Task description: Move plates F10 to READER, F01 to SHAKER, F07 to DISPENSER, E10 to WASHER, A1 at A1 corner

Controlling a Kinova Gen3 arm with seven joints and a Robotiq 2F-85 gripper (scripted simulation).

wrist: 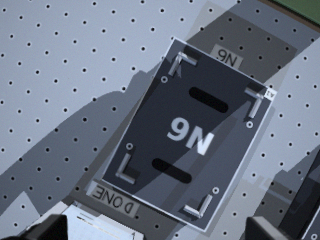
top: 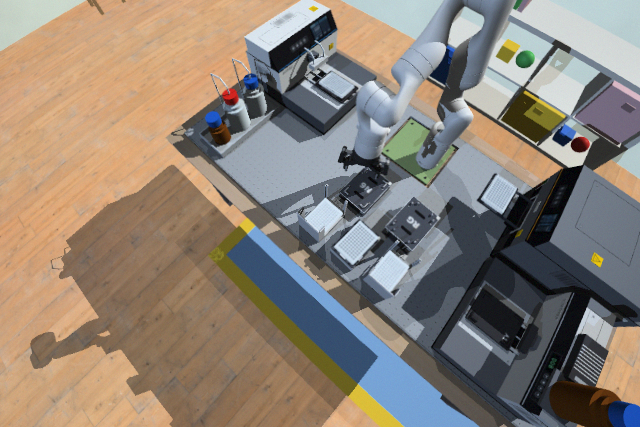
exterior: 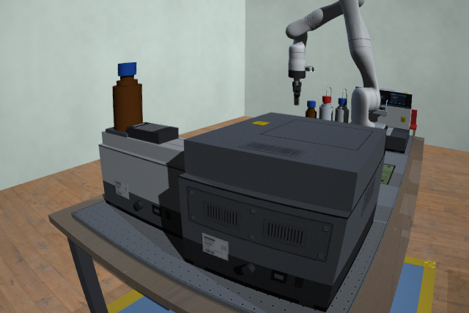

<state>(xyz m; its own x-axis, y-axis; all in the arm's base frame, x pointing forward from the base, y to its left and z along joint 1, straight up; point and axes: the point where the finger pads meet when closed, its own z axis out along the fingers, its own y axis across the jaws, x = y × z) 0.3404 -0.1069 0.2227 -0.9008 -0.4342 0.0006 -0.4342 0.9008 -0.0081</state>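
Now: hand 42 cm to the left of the A1 mark, 34 cm past it and 13 cm above it. Also, from my hand: washer: 62 cm to the right, 31 cm behind, 12 cm below; tall brown bottle: 77 cm to the left, 14 cm ahead, 7 cm above.
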